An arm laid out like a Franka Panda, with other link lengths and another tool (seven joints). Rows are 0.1 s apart.
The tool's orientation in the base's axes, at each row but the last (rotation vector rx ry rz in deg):
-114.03 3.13 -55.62
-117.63 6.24 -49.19
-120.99 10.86 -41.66
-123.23 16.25 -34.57
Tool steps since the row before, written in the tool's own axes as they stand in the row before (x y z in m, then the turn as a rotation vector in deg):
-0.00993 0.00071 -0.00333 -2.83 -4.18 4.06
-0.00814 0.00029 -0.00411 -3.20 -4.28 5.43
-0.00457 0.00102 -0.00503 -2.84 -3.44 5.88
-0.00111 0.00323 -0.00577 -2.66 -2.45 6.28
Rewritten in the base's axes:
-0.00881 0.00107 -0.00561 -0.63 6.44 0.16
-0.00860 0.00002 -0.00303 -0.10 7.60 -0.47
-0.00644 -0.00236 -0.00049 0.55 7.27 -1.18
-0.00388 -0.00547 0.00003 0.92 6.87 -2.11

